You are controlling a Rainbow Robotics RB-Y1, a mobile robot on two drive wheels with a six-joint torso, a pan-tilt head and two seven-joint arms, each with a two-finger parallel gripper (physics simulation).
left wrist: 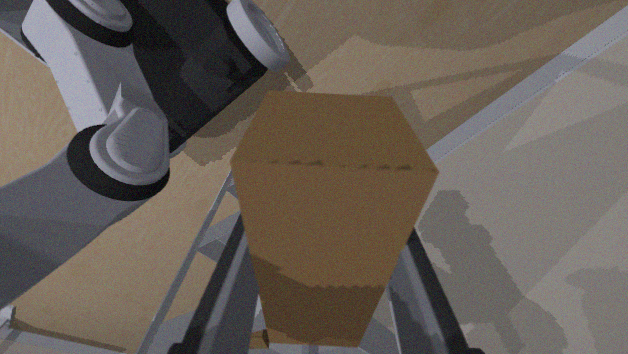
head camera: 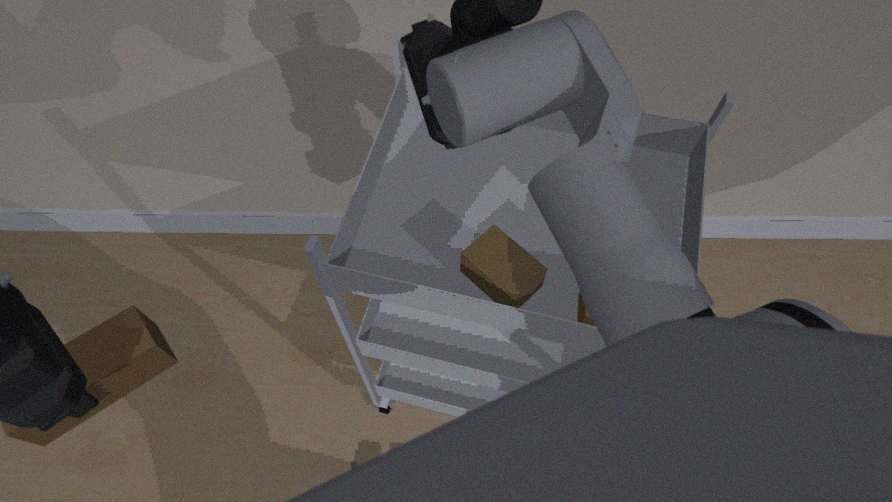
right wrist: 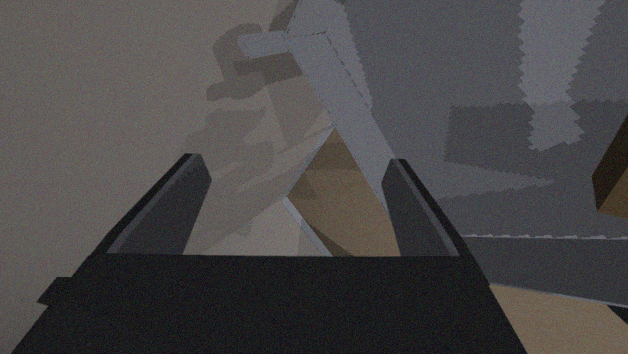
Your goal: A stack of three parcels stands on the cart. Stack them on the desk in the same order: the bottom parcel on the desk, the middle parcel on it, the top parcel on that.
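Places are measured from the robot's base along level axes (x ahead, y left, z up), in centimetres.
Pixels of known places: left gripper, between the fingertips: (left wrist: 322, 219) (head camera: 72, 384); right gripper, between the fingertips: (right wrist: 297, 169).
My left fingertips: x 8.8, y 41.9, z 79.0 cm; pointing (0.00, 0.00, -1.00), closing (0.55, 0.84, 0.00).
Note:
Ahead of a thing's pixels: the offset from my left fingertips to its middle. "spot": to the spot under its first point.
My left gripper (head camera: 69, 408) (left wrist: 322, 219) is shut on a long brown parcel @(dx +1.3, dy -1.0, dz +0.0 cm) (head camera: 127, 349) (left wrist: 325, 130), held out to the left of the cart (head camera: 373, 168) (left wrist: 186, 260) (right wrist: 345, 95) in the head view. A smaller brown parcel @(dx +26.8, dy -37.2, dz -10.2 cm) (head camera: 499, 262) lies on the cart's top tray near its front wall. Another brown parcel @(dx +24.7, dy -50.3, dz -10.2 cm) (head camera: 581, 309) shows as a sliver beside my right forearm. Part of a parcel (right wrist: 614, 192) shows at the right edge of the right wrist view; which one I cannot tell. My right gripper (right wrist: 297, 169) is open and empty by the cart's rim; its fingers are hidden in the head view. The desk does not show.
The cart's lower shelves @(spot: dx +25.7, dy -28.3, dz -39.1 cm) (head camera: 436, 340) show below the top tray. A wall (head camera: 187, 156) (right wrist: 100, 100) stands behind the cart. My right forearm (head camera: 614, 249) crosses over the tray, and my grey body (head camera: 655, 424) covers the lower right of the head view.

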